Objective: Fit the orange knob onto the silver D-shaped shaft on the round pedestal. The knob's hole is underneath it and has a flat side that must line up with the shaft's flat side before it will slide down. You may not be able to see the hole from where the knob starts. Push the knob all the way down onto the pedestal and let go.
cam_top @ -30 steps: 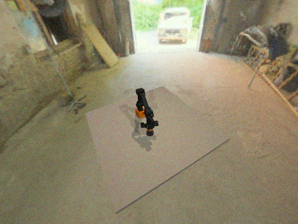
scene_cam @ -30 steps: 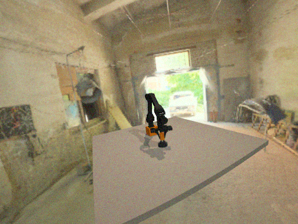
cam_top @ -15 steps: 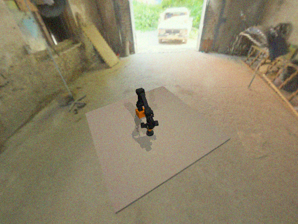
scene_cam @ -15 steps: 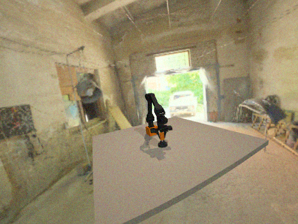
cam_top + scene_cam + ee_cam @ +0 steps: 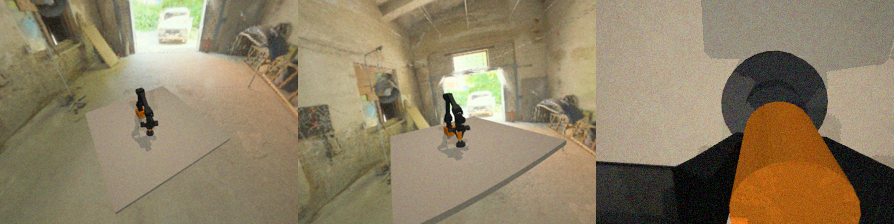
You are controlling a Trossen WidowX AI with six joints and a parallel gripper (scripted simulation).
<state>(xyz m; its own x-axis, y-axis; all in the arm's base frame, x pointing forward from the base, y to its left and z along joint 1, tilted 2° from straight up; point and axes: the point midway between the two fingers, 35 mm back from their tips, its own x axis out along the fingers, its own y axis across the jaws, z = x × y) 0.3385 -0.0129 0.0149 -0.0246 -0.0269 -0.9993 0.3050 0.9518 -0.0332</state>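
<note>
Now: the orange knob 30 mm above my gripper tip. Also, from my gripper tip: round black pedestal (40 mm below).
</note>
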